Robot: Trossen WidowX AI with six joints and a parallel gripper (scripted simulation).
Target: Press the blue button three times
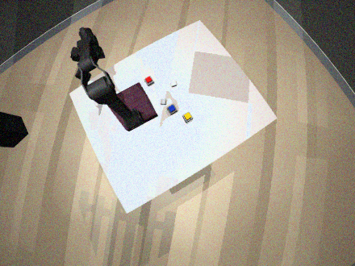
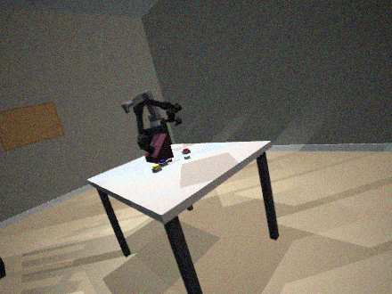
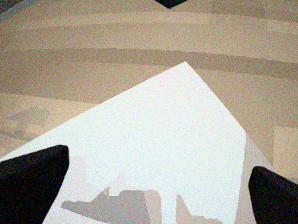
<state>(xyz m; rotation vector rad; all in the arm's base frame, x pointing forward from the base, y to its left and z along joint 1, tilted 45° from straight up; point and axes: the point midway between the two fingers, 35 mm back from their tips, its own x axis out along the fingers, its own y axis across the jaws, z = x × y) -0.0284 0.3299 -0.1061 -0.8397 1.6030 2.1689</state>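
Right now the blue button is 27 cm ahead of my gripper tip, 41 cm to the right of it and 18 cm below it. From my gripper tip the other things lie so: yellow button: 31 cm ahead, 50 cm to the right, 18 cm below; then red button: 27 cm ahead, 16 cm to the right, 18 cm below.
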